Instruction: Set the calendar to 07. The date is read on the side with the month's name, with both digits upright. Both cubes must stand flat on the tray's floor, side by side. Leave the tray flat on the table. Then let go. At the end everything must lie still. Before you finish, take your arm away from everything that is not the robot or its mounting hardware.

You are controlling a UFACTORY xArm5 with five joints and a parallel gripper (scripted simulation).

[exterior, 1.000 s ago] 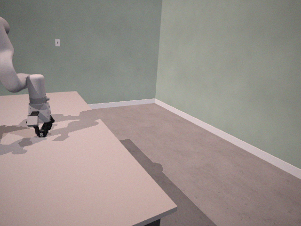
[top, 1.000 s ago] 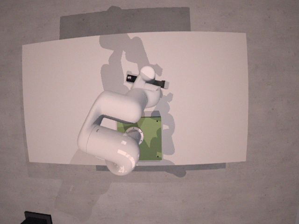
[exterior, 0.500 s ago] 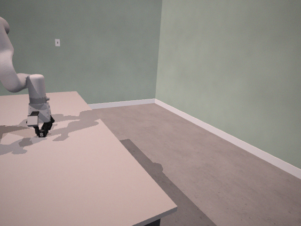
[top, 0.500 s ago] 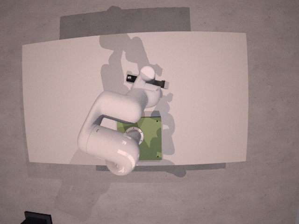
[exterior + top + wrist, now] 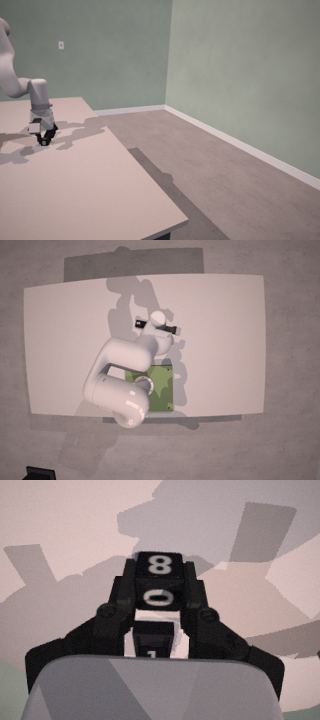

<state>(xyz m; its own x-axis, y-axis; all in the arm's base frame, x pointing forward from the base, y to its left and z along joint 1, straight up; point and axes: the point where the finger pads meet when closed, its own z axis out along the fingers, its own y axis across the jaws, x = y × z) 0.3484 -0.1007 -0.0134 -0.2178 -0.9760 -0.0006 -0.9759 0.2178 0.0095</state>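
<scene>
My gripper is now 11 cm to the right of the black calendar tray, 3 cm short of it and 2 cm above it. The rest, counted from my hand: black cube: 1 cm below.
</scene>
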